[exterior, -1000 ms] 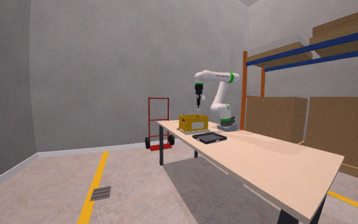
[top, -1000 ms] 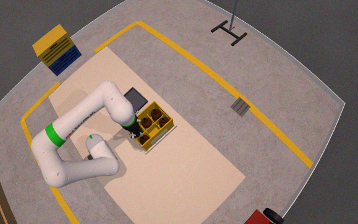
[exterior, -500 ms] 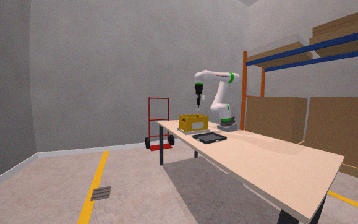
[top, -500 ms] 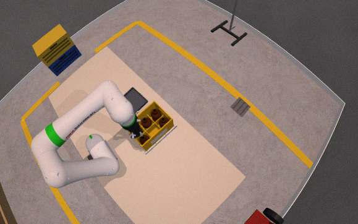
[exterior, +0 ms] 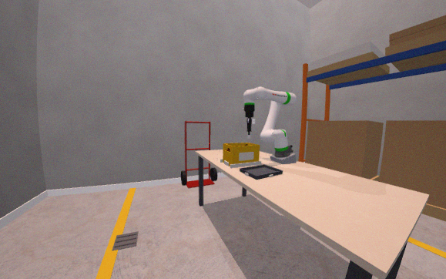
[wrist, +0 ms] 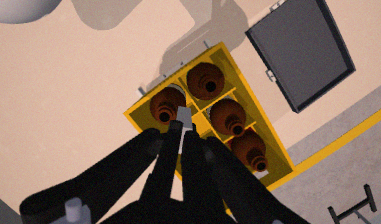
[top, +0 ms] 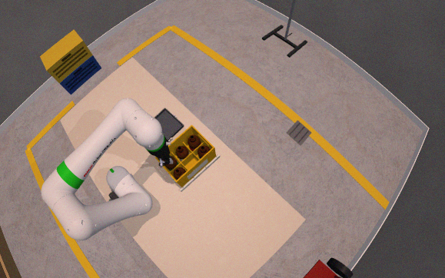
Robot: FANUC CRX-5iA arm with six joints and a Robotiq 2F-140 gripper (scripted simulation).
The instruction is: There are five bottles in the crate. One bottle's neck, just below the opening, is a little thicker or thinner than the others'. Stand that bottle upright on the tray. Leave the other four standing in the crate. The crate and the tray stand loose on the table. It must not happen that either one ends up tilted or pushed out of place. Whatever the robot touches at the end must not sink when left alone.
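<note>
Now: the brown bottle 170 mm below my hand, 100 mm ahead of it and 40 mm to the left of it. The rest, counted from my hand: yellow crate (170 mm below, 90 mm ahead); dark tray (290 mm to the left, 240 mm below, 130 mm ahead).
</note>
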